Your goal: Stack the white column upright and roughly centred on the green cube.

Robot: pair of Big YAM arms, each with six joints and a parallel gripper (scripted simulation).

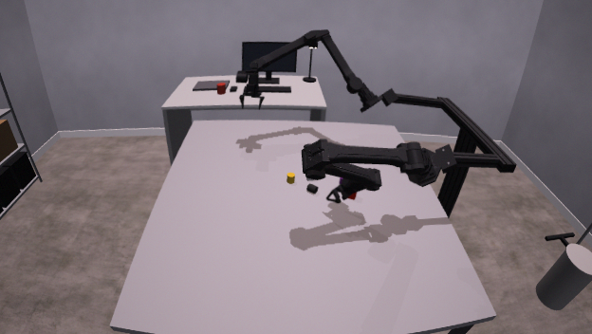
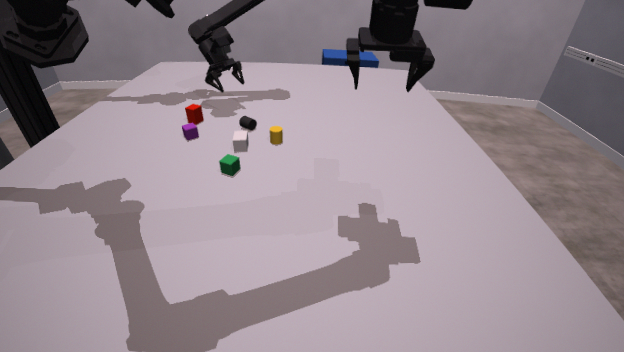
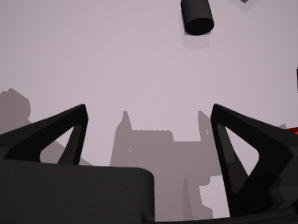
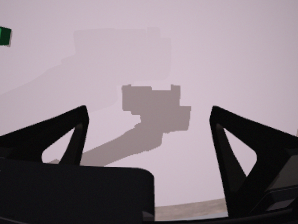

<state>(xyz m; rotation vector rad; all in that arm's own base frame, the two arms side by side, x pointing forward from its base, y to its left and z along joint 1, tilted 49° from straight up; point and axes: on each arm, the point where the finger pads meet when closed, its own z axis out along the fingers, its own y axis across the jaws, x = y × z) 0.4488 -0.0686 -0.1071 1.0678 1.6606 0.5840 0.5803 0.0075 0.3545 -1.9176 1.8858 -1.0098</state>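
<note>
My right gripper is now 310 mm past the white column, 280 mm to the right of it and 280 mm above it. Round my right hand: yellow cylinder 200 mm behind, 310 mm to the left, 270 mm below; then black cylinder 300 mm behind, 410 mm to the left, 280 mm below; then green cube 330 mm behind, 150 mm to the left, 280 mm below.
</note>
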